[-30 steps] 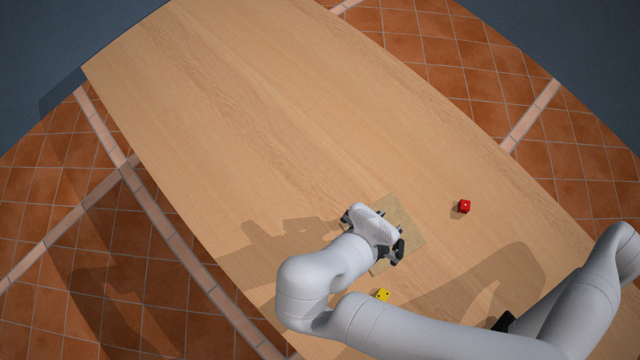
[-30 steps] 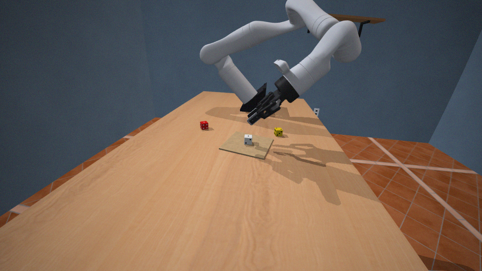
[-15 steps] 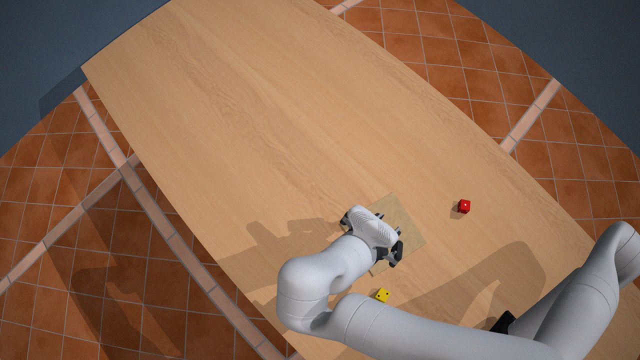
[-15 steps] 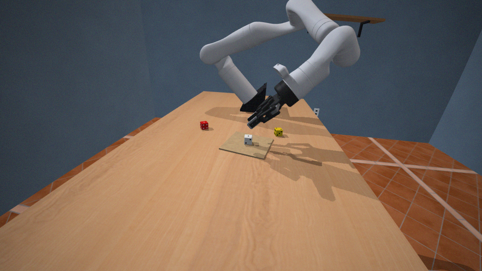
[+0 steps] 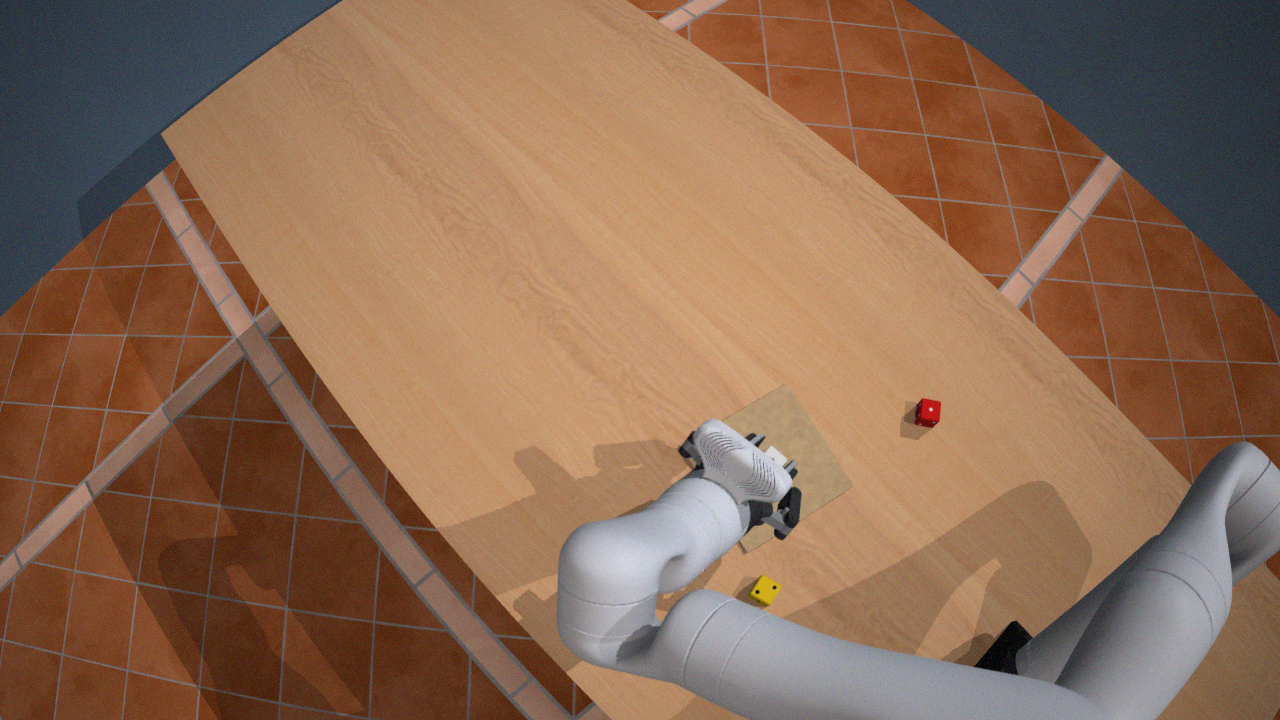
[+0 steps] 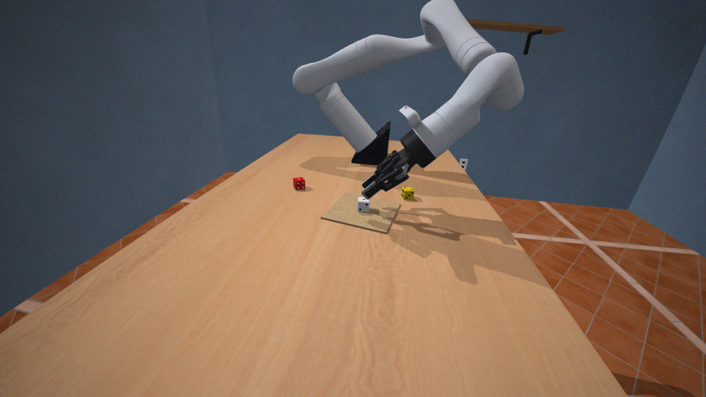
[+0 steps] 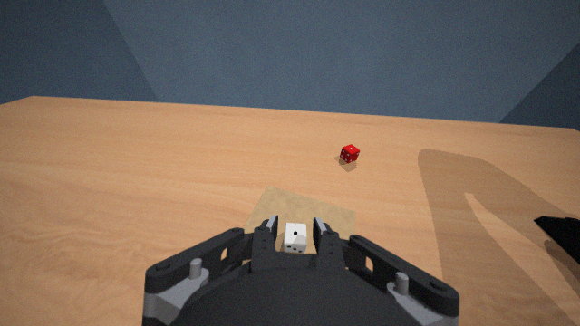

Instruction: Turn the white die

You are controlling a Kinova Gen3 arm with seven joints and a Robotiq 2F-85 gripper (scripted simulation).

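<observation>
Now: hand 1 cm to the left of the white die and 4 cm above it. Round my hand: tan mat 1 cm to the right, 6 cm below; then yellow die 8 cm behind, 10 cm to the left, 5 cm below; then red die 12 cm behind, 17 cm to the right, 5 cm below.
</observation>
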